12 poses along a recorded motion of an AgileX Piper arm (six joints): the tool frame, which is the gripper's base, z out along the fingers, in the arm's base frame.
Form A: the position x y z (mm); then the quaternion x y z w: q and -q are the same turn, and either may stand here.
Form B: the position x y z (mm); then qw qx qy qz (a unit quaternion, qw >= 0). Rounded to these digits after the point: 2 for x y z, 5 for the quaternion.
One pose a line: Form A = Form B
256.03 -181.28 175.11 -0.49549 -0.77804 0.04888 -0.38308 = 256.03 -181.28 175.11 0.38308 0.49549 0.77804 -0.04888
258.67 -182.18 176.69 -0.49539 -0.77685 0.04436 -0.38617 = 258.67 -182.18 176.69 0.38617 0.49539 0.77685 -0.04436
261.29 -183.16 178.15 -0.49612 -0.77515 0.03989 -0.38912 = 261.29 -183.16 178.15 0.38912 0.49612 0.77515 -0.03989
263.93 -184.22 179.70 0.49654 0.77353 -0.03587 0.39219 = 263.93 -184.22 179.70 0.39219 0.49654 0.77353 -0.03587
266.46 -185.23 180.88 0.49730 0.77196 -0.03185 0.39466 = 266.46 -185.23 180.88 0.39466 0.49730 0.77196 -0.03185
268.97 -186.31 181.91 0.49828 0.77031 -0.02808 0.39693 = 268.97 -186.31 181.91 0.39693 0.49828 0.77031 -0.02808
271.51 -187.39 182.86 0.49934 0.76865 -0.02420 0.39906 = 271.51 -187.39 182.86 0.39906 0.49934 0.76865 -0.02420
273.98 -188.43 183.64 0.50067 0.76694 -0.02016 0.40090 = 273.98 -188.43 183.64 0.40090 0.50067 0.76694 -0.02016
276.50 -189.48 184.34 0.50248 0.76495 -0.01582 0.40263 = 276.50 -189.48 184.34 0.40263 0.50248 0.76495 -0.01582
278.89 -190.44 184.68 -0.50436 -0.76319 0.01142 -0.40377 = 278.89 -190.44 184.68 0.40377 0.50436 0.76319 -0.01142
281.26 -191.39 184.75 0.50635 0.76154 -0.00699 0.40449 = 281.26 -191.39 184.75 0.40449 0.50635 0.76154 -0.00699
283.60 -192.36 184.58 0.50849 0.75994 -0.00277 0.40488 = 283.60 -192.36 184.58 0.40488 0.50849 0.75994 -0.00277
